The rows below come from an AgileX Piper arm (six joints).
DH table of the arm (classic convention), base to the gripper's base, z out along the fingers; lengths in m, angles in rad. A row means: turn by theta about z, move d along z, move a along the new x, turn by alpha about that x. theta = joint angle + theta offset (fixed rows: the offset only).
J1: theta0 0, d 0.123, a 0, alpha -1.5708
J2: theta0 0.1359, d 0, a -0.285, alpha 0
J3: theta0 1.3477, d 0, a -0.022, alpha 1.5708
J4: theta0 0, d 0.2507, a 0, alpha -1.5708
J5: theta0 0, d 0, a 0, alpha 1.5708
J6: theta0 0, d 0.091, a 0, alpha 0
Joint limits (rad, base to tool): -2.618..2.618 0..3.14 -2.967..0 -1.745..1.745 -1.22..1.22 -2.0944..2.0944
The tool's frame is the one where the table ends.
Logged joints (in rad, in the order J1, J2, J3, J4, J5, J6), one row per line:
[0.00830, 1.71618, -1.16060, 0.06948, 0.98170, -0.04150]
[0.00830, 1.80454, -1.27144, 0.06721, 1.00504, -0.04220]
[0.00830, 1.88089, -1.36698, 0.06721, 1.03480, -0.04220]
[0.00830, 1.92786, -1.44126, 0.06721, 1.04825, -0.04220]
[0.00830, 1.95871, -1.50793, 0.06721, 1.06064, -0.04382]
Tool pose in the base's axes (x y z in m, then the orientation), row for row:
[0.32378, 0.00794, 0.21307, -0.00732, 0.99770, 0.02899, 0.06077]
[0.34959, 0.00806, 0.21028, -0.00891, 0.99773, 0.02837, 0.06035]
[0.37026, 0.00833, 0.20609, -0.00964, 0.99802, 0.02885, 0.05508]
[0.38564, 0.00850, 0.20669, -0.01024, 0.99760, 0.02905, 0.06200]
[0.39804, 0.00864, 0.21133, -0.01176, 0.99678, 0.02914, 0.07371]
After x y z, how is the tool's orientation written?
As a quaternion, x y z w.
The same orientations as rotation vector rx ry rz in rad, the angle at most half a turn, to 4 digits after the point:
[-0.0221, 3.0186, 0.0877]
[-0.0270, 3.0195, 0.0859]
[-0.0293, 3.0300, 0.0876]
[-0.0310, 3.0161, 0.0878]
[-0.0353, 2.9926, 0.0875]

